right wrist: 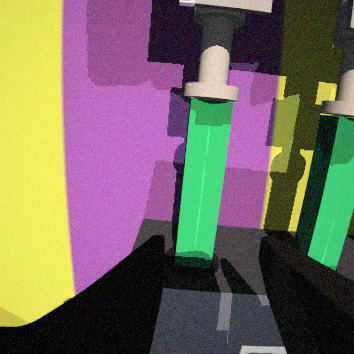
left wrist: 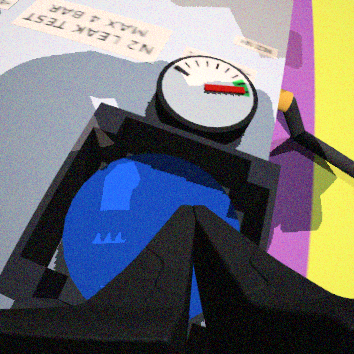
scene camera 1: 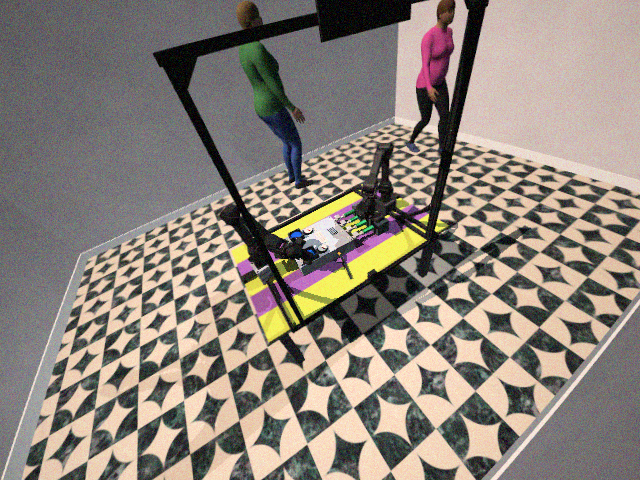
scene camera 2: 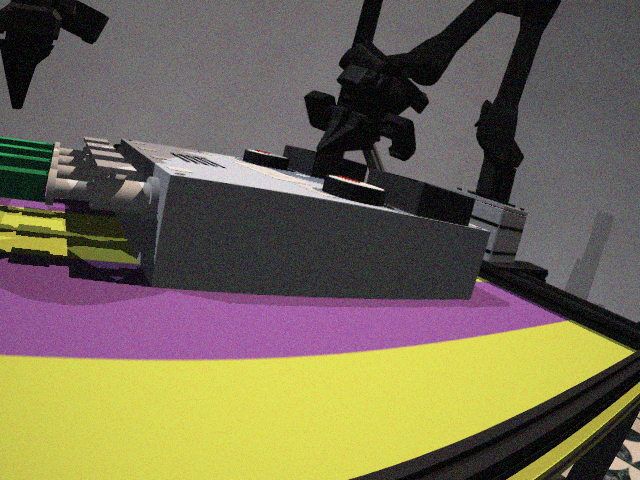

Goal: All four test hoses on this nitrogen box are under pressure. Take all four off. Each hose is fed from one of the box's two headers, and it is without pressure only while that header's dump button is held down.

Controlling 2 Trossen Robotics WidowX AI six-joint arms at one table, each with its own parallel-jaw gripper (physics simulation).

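Frame: origin at the left arm's base, x right, y back, z down, level; centimetres.
Where they show: left gripper, between the fingertips: [left wrist: 190, 216] [scene camera 2: 318, 151]; right gripper, between the fingertips: [right wrist: 212, 246] [scene camera 1: 369, 223] [scene camera 2: 17, 108]; left arm's base, origin of its link: [scene camera 1: 261, 263] [scene camera 2: 491, 200]; right arm's base, origin of its link: [scene camera 1: 385, 199].
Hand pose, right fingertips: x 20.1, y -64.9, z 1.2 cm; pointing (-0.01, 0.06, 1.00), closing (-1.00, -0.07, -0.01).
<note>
Things, the pixels of their top centre, and the offset from my right fingertips. "*": a spot on its surface instead.
- gauge, a spot on its surface: [left wrist: 207, 95] * dx -5.6, dy +32.6, dz +0.5 cm
- second hose, a spot on its surface: [right wrist: 332, 195] * dx -6.5, dy +0.5, dz +3.5 cm
- grey block, a spot on its surface: [right wrist: 185, 320] * dx +1.2, dy -5.2, dz +1.9 cm
- orange tip, a spot on its surface: [left wrist: 295, 117] [scene camera 1: 341, 257] * dx +3.3, dy +26.4, dz +6.7 cm
The nitrogen box [scene camera 1: 330, 232] [scene camera 2: 310, 248] has two blue dump buttons [scene camera 1: 295, 234] [left wrist: 145, 225] in dark square guards. My left gripper [scene camera 2: 329, 157] [left wrist: 190, 216] is shut and empty, with its fingertips over one blue button inside its guard; whether they touch it is hard to tell. The gauge [left wrist: 207, 95] beside that button has its red needle at the green mark. The green hoses [scene camera 1: 361, 228] [scene camera 2: 23, 173] [right wrist: 202, 180] sit at the box's fittings. My right gripper [scene camera 2: 18, 105] [right wrist: 212, 246] is partly open, its fingers apart on either side of the leftmost hose in the right wrist view, without gripping it.
A second hose [right wrist: 332, 195] stands to the right in the right wrist view. A grey block [right wrist: 185, 320] is at the hoses' lower ends. A black stand with an orange tip [scene camera 1: 343, 259] [left wrist: 295, 117] is beside the box. A black frame [scene camera 1: 206, 139] surrounds the table; two people stand behind.
</note>
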